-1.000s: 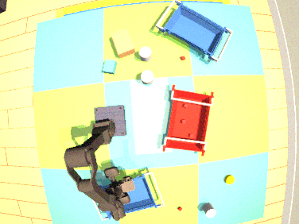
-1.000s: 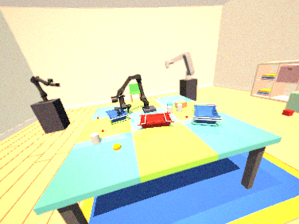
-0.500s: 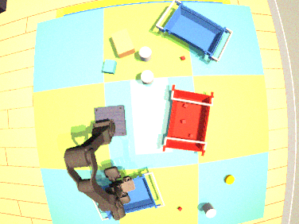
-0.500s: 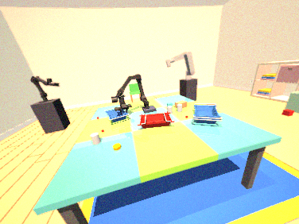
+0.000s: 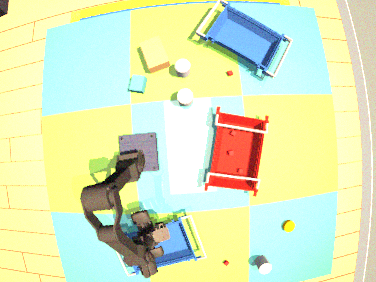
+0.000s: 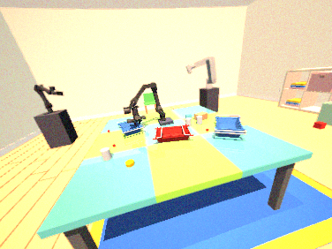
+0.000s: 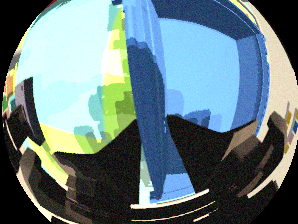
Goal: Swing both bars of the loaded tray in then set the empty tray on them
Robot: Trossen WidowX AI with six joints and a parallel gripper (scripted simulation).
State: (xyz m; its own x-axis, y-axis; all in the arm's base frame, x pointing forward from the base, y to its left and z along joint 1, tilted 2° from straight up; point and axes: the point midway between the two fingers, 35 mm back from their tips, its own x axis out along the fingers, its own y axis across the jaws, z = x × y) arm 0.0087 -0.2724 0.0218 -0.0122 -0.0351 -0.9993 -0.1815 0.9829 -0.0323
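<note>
The blue tray is 80 mm to the right of my gripper tip, 30 mm above it and 10 mm ahead of it. Round my gripper tip: teal block 550 mm to the left, 40 mm ahead, 10 mm above; tan block 660 mm to the left, 110 mm ahead, 20 mm above; yellow disc 560 mm ahead, 100 mm to the right.
</note>
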